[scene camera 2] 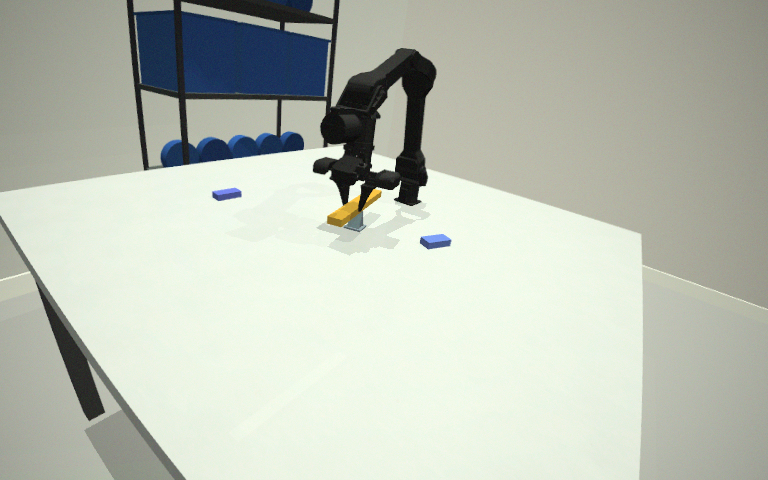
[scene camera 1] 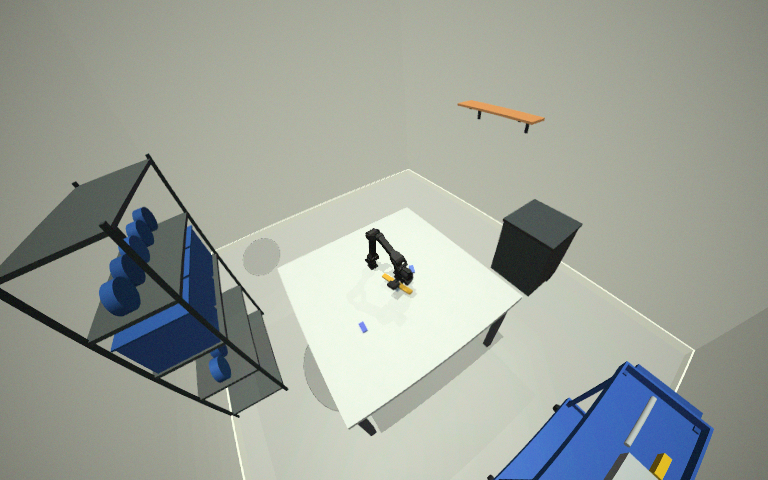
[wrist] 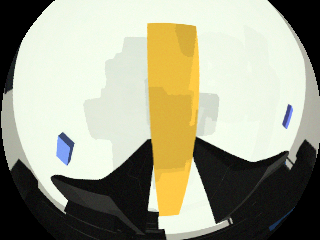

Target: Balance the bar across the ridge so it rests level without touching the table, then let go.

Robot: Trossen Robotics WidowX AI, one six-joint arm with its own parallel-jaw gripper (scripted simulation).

Scene:
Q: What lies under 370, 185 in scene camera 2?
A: The gripper.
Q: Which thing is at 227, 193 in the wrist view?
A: The gripper.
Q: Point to a yellow bar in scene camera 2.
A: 344, 214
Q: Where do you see a yellow bar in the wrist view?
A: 173, 59

